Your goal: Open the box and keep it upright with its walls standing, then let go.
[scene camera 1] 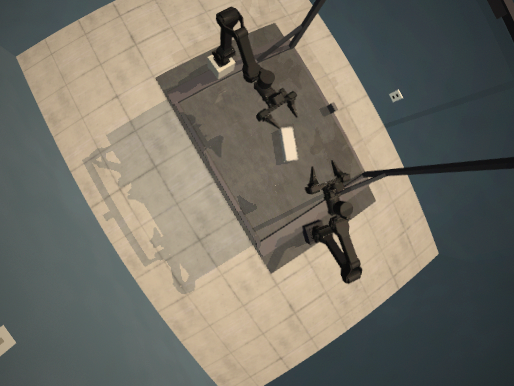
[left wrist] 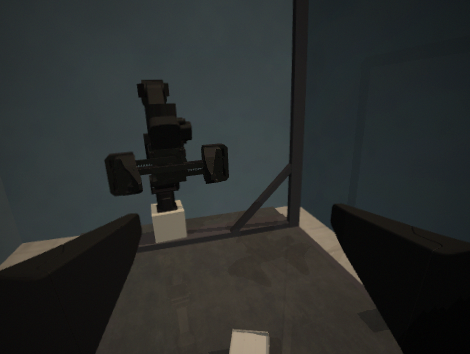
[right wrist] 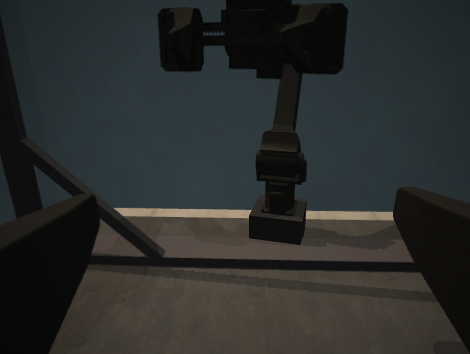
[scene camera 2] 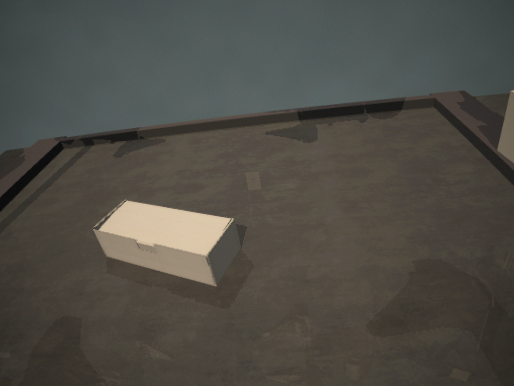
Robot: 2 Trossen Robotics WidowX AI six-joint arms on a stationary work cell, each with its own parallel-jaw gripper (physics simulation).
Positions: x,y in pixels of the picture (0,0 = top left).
left gripper: scene camera 1; left wrist; right wrist 224,38; not seen in scene camera 2 (out of frame)
right gripper: scene camera 1; left wrist 177,182; right wrist; not seen in scene camera 2 (out of frame)
same spot on left gripper: (scene camera 1: 337,172) = (left wrist: 439,274)
same spot on right gripper: (right wrist: 53,246) = (scene camera 1: 293,111)
